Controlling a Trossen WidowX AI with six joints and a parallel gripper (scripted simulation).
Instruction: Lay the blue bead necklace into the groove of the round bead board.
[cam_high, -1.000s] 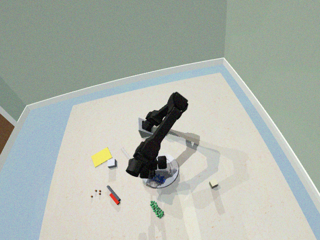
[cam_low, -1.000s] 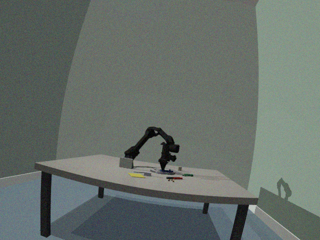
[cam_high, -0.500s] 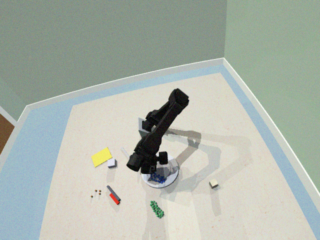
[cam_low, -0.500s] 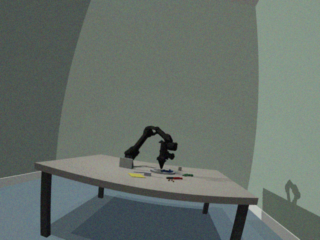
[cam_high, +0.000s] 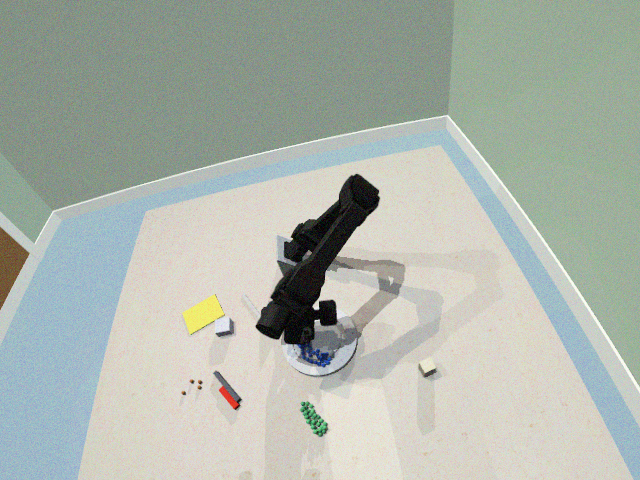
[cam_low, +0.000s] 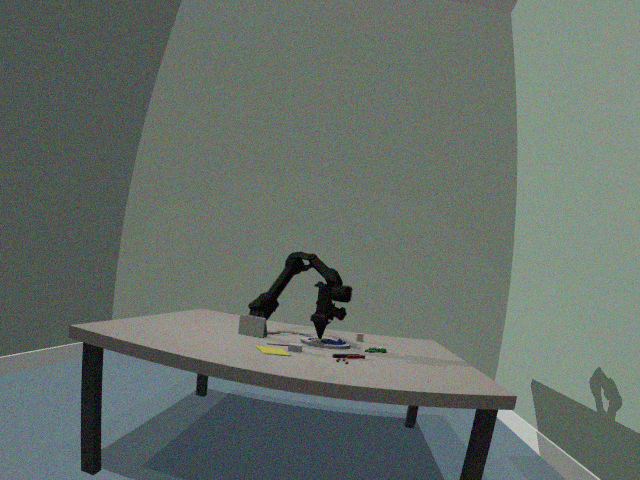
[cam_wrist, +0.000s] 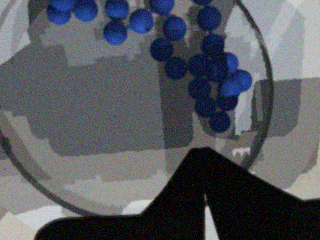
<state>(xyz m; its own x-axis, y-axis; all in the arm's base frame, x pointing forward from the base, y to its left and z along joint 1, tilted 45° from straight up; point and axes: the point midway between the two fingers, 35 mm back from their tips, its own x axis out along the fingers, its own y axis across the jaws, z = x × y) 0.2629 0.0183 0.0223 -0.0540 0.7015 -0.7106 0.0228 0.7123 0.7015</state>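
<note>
The round bead board lies 3 cm to the left of my gripper tip, 2 cm below it and 2 cm ahead of it. The rest, counted from my gripper tip: white cube (24 cm to the right, 5 cm behind, 1 cm below); grey tool (21 cm to the right, 14 cm ahead, 2 cm below); stick (16 cm to the right, 11 cm behind, 2 cm below).
</note>
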